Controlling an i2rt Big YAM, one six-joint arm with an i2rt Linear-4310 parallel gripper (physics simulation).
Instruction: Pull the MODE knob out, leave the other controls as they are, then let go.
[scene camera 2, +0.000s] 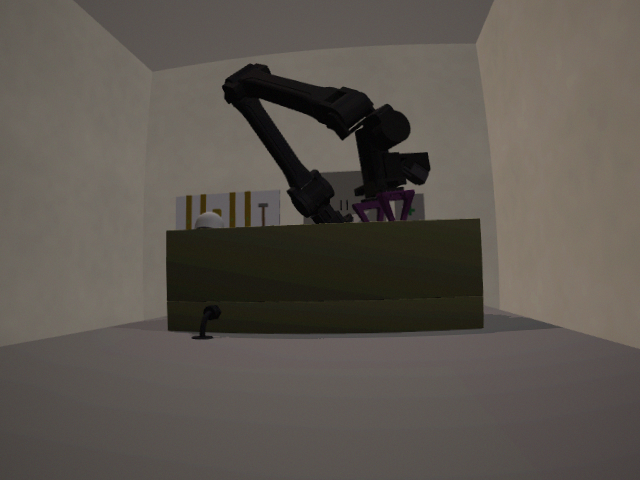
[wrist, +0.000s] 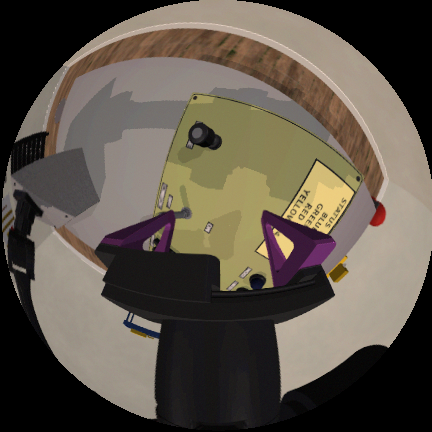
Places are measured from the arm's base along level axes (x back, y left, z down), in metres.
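Pixels of known places: gripper, between the fingertips: (wrist: 217, 214).
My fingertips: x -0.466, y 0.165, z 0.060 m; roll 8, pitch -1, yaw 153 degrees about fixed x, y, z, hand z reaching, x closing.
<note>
Behind a point stands the place of what it marks.
My gripper (scene camera 2: 383, 218) (wrist: 217, 214) @[y 0.165, x -0.466, z 0.060 m] is open, its two purple fingers wide apart with no thing between them. In the wrist view it hangs above an olive control panel (wrist: 250, 130) @[y 0.265, x -0.460, z 0.113 m]. A tall black knob (wrist: 201, 134) @[y 0.229, x -0.414, z 0.083 m] stands near the panel's far left corner, beyond the fingertips. A dark blue knob (wrist: 257, 281) @[y 0.089, x -0.578, z 0.053 m] shows low between the fingers, partly behind the gripper body. The labels are too small to read, so I cannot tell which knob is MODE. In scene camera 2 no knob shows and the fingers' lower ends are hidden.
A metal toggle switch (wrist: 185, 213) @[y 0.115, x -0.432, z 0.117 m] is near the left fingertip. A yellow status card (wrist: 325, 195) @[y 0.249, x -0.574, z 0.065 m] lies on the panel at the right. In scene camera 2 a large olive block (scene camera 2: 320, 263) @[y 0.068, x -0.625, z 0.110 m] stands in front of the arm, with a white dome (scene camera 2: 209, 220) @[y -0.120, x -0.613, z 0.034 m] behind its top edge.
</note>
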